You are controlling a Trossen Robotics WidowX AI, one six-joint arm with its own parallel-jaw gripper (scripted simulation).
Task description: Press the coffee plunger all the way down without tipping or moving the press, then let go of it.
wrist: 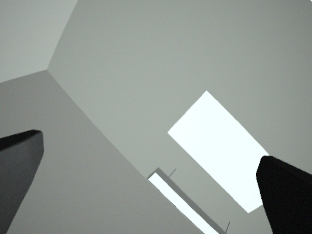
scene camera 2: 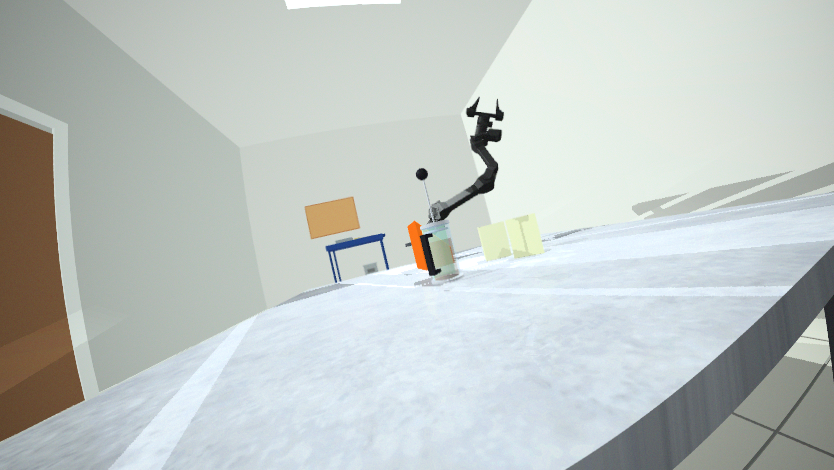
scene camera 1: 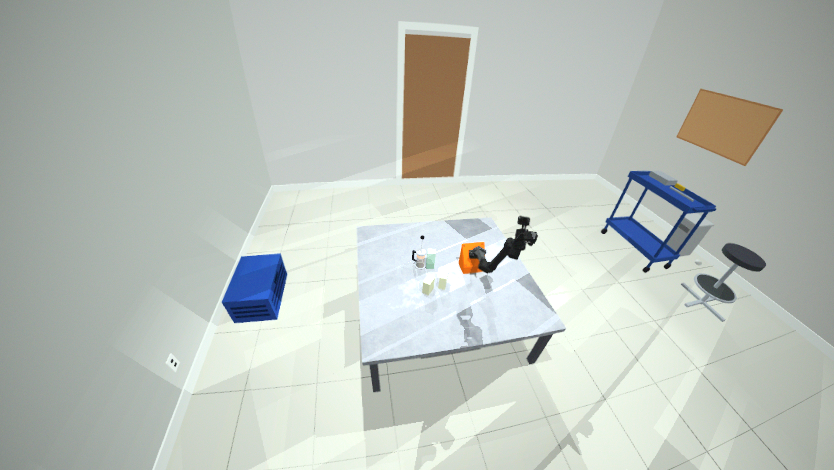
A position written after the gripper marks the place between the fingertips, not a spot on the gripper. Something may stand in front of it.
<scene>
The gripper point(wrist: 153, 156) is open and holds nothing. Also in view: a glass coffee press point(scene camera 2: 442, 263).
The wrist view does not show the glass coffee press: it is out of frame.
</scene>
